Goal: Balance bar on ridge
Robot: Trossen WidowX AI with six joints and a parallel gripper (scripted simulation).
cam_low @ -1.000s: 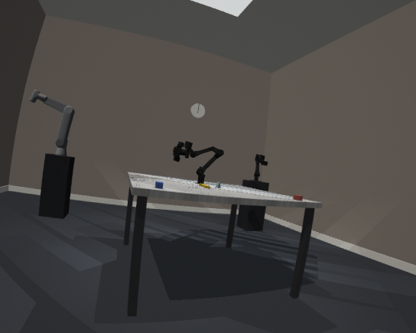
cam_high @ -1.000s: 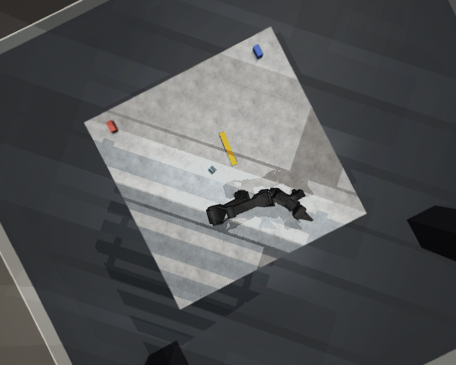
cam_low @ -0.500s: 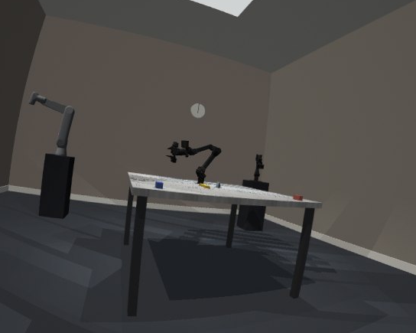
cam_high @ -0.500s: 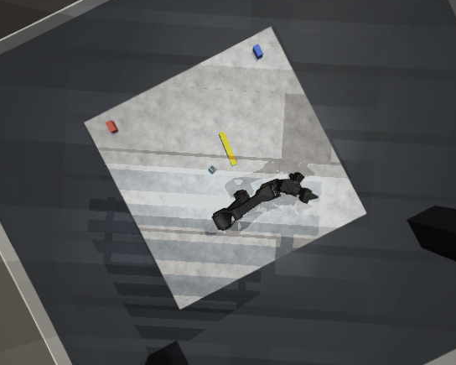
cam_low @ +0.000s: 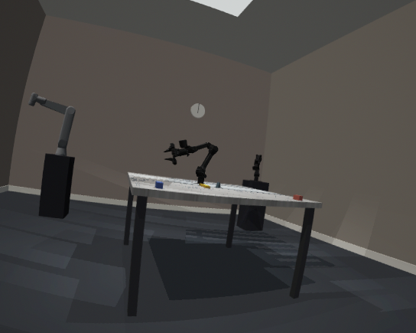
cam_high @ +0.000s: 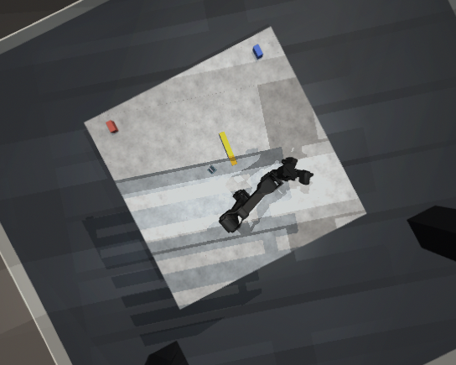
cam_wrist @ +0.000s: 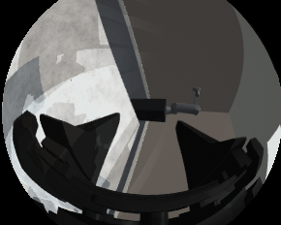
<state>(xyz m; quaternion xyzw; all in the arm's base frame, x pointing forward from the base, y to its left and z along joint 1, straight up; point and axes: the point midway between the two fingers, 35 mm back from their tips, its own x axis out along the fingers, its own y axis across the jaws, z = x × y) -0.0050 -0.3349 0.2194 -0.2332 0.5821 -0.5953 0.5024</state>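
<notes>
The yellow bar lies 32 cm ahead of my gripper tip, 29 cm to the left of it and 20 cm below it. The rest, counted from my gripper tip: red block 86 cm to the left, 76 cm ahead, 19 cm below; then blue block 76 cm ahead, 19 cm below, 14 cm to the right.
</notes>
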